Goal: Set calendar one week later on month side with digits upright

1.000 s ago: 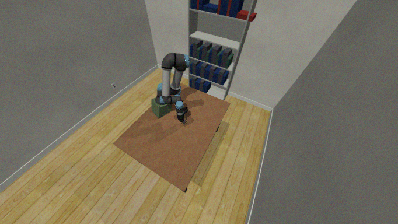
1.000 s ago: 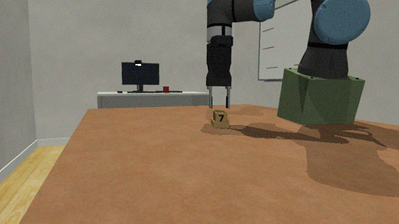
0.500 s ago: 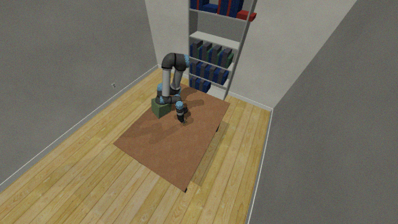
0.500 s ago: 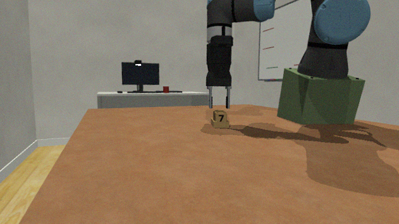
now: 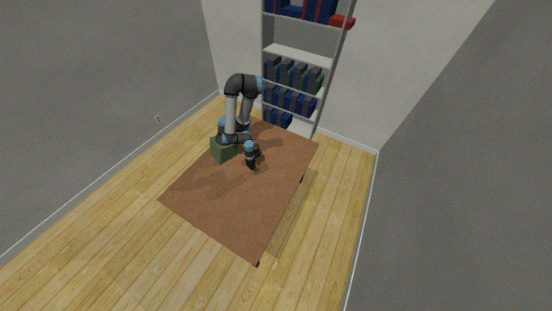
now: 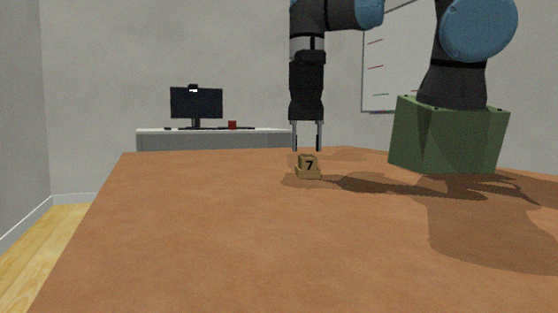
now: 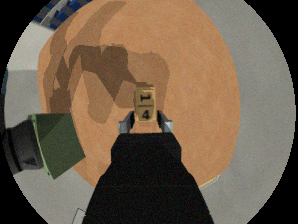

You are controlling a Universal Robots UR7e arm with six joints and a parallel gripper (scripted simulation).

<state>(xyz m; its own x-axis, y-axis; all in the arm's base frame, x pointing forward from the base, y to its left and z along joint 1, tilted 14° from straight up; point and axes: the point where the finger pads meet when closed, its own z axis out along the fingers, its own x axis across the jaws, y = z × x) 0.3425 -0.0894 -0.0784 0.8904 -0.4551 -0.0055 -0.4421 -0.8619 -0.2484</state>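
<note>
Now: the wooden tray 6 cm below my hand, 2 cm to the left of it and 1 cm ahead of it.
</note>
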